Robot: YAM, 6 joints.
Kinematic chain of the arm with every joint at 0, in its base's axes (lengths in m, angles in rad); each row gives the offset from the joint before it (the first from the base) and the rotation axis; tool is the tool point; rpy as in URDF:
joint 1: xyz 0 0 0.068 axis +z
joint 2: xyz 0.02 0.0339 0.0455 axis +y
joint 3: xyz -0.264 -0.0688 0 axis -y
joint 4: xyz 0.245 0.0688 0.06 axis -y
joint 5: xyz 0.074 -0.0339 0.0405 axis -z
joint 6: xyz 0.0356 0 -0.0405 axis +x
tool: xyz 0 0 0 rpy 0 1.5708 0
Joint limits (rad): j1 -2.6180..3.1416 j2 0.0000..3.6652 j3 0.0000..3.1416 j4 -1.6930..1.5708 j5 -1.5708..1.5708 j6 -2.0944..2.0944
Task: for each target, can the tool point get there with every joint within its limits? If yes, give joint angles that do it. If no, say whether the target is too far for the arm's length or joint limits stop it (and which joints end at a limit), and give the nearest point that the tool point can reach.
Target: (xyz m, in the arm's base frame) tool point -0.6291 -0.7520 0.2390
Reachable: no: too far | nearest point -0.4110 -0.4913 0.1946 | short by 0.343 m
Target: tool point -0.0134 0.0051 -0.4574
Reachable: no: joint limits stop it (at a limit: joint 2) | nearest point -0.0731 0.0278 -0.3377 | short by 0.136 m
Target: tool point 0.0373 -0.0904 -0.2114
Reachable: yes | joints -0.9676 3.2351 0.9254 0.0371 0.6155 -0.1149
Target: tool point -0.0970 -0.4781 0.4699
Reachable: yes | joints -1.8384 2.3693 2.5231 0.8818 -1.1780 -1.5227
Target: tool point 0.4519 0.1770 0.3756
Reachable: yes | joints 0.4301 2.4024 2.8104 -1.1912 0.8872 -0.0954
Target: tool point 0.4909 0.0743 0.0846
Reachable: yes | joints 0.2139 2.5602 1.4665 1.2733 1.0890 0.9181
